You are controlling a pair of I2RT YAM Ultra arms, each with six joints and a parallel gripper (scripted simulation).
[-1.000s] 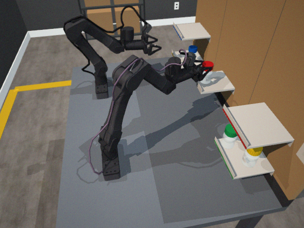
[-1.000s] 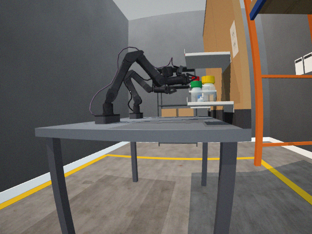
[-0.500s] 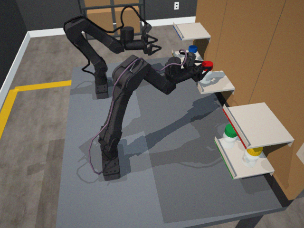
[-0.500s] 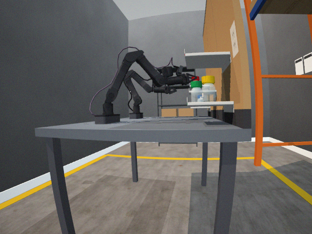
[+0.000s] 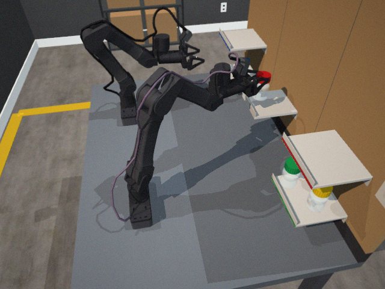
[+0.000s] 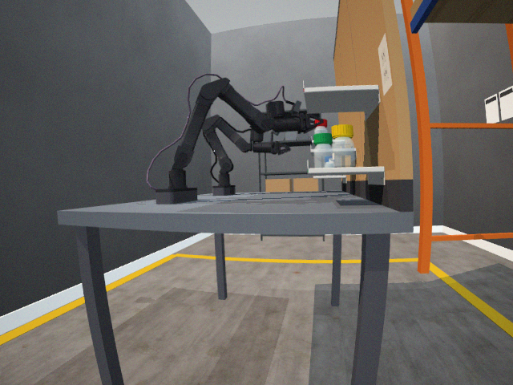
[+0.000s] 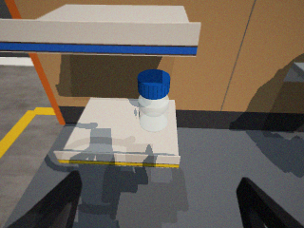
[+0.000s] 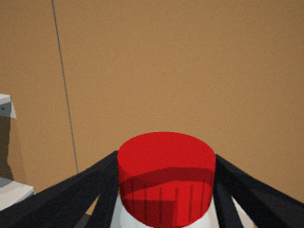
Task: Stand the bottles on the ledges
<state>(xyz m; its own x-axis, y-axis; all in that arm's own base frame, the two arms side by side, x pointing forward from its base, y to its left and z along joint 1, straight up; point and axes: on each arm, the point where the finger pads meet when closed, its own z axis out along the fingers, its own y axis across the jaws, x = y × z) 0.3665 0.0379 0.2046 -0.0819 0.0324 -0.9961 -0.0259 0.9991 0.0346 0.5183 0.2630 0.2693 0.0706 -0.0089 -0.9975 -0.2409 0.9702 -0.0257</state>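
The blue-capped bottle is 220 mm ahead of my left hand and 110 mm below it. Round my left hand: green-capped bottle (140 mm ahead, 680 mm to the right, 110 mm below); then brown wall (310 mm ahead, 360 mm to the right, 200 mm above); then red-capped bottle (160 mm ahead, 340 mm to the right, 10 mm above).
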